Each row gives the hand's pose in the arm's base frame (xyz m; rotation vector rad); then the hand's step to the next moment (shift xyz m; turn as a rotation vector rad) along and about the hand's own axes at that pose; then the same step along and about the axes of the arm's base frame.
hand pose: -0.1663 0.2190 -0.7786 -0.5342 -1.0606 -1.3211
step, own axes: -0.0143 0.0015 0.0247 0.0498 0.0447 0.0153
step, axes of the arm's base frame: -0.0050 0.0281 -0.0004 0.0326 -0.0027 0.0603
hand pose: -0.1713 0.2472 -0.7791 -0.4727 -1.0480 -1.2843
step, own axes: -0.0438 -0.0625 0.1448 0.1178 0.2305 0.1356
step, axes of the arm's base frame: -0.1081 0.1216 0.0183 0.1567 0.1065 0.2225
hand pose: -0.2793 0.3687 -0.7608 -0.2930 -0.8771 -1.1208
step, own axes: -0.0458 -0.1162 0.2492 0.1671 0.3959 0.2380
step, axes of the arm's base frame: -0.2237 0.1314 0.1019 0.2614 0.2092 0.3594
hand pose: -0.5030 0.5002 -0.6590 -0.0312 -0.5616 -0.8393
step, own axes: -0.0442 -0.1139 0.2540 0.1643 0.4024 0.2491
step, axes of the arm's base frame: -0.2211 0.0153 0.1741 0.2595 0.2183 0.3688
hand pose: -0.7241 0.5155 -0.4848 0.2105 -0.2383 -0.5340
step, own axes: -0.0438 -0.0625 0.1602 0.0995 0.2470 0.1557
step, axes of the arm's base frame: -0.1108 -0.0513 0.1288 0.1574 0.1343 0.2288
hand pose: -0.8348 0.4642 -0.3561 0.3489 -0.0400 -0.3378
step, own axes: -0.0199 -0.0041 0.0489 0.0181 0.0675 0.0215
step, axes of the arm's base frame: -0.0248 -0.0131 0.0449 0.0365 0.0466 0.0429
